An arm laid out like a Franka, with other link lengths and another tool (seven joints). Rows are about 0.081 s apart.
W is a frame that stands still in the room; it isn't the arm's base.
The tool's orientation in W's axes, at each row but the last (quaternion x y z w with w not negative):
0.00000 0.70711 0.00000 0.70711
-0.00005 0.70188 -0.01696 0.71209
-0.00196 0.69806 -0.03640 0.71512
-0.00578 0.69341 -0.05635 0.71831
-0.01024 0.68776 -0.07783 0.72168
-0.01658 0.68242 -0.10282 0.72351
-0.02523 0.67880 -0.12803 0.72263
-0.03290 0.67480 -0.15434 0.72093
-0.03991 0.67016 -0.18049 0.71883
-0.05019 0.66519 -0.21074 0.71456
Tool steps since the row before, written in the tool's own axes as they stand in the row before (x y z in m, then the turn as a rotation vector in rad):
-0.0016 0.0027 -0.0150 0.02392 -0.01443 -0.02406
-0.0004 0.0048 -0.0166 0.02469 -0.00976 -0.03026
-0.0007 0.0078 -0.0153 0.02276 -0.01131 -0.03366
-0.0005 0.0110 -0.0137 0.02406 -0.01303 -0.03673
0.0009 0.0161 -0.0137 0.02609 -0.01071 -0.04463
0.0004 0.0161 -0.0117 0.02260 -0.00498 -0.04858
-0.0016 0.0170 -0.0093 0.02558 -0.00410 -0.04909
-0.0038 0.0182 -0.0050 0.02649 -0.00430 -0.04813
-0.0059 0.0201 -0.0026 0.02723 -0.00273 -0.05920
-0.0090 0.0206 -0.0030 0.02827 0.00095 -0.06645
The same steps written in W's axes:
-0.0150 0.0027 0.0016 -0.02406 -0.01443 -0.02392
-0.0165 0.0052 0.0000 -0.03013 -0.00963 -0.02489
-0.0149 0.0086 -0.0001 -0.03365 -0.01091 -0.02297
-0.0129 0.0119 -0.0010 -0.03679 -0.01252 -0.02423
-0.0120 0.0171 -0.0036 -0.04434 -0.00976 -0.02695
-0.0095 0.0170 -0.0038 -0.04769 -0.00309 -0.02473
-0.0067 0.0180 -0.0027 -0.04793 -0.00283 -0.02786
-0.0018 0.0191 -0.0014 -0.04698 -0.00341 -0.02860
0.0014 0.0211 -0.0007 -0.05746 -0.00014 -0.03086
0.0017 0.0226 0.0008 -0.06361 0.00432 -0.03392

